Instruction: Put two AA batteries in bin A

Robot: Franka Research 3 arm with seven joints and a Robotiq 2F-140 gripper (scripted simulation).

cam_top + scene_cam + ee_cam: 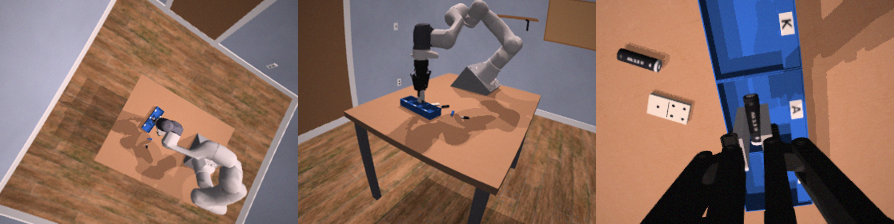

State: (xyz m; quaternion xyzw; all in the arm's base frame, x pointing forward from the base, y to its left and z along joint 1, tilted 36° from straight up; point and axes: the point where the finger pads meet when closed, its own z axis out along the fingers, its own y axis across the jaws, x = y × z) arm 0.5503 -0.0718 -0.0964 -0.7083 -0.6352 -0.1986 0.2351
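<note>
Right now the blue bin is 10 mm ahead of my hand and 60 mm below it. Also, from my hand: blue AA battery (60 mm behind, 170 mm to the left, 70 mm below); white domino (100 mm behind, 20 mm to the left, 80 mm below); dark AA battery (110 mm behind, 90 mm to the left, 70 mm below).
</note>
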